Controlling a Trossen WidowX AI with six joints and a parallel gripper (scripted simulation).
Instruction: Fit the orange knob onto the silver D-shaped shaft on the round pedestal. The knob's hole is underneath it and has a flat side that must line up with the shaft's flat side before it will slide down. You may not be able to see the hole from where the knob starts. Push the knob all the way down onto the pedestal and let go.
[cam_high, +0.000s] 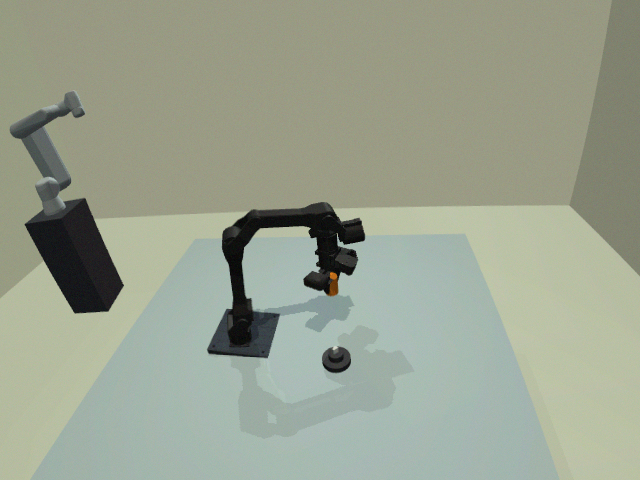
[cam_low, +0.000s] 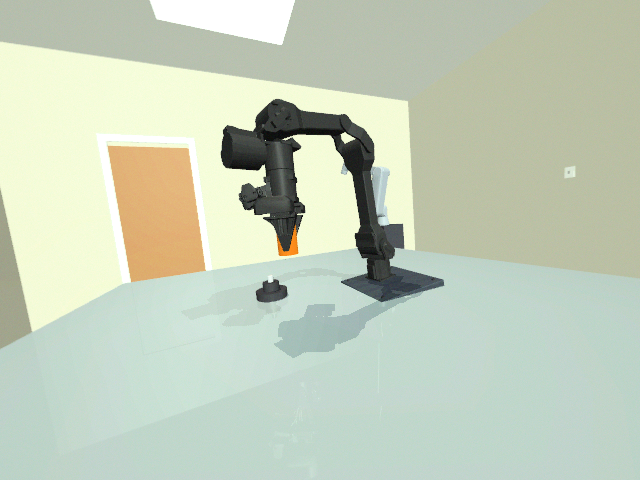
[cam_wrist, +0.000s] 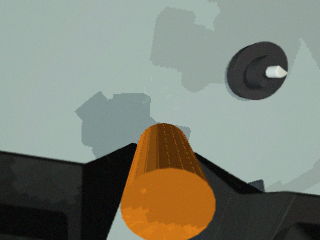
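My gripper tip is now 160 mm to the left of the round pedestal, 110 mm above it and 10 mm past it. From my gripper tip the other things lie so: orange knob: 30 mm above.
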